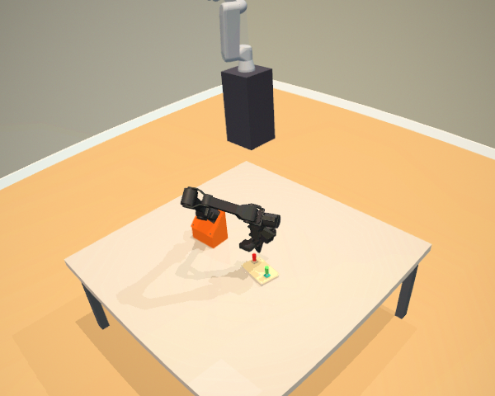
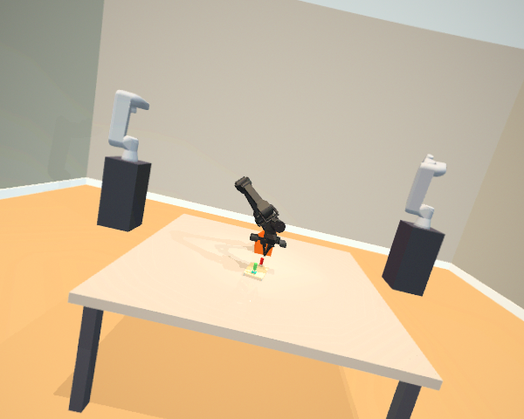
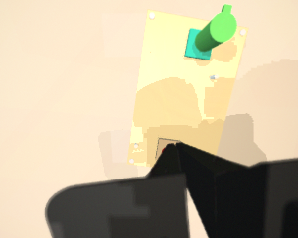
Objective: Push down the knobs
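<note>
Now: the red knob 4 cm below my gripper tip, 3 cm behind it and 1 cm to the right of it. Round my gripper tip: green knob: 8 cm ahead, 4 cm to the right, 3 cm below.
</note>
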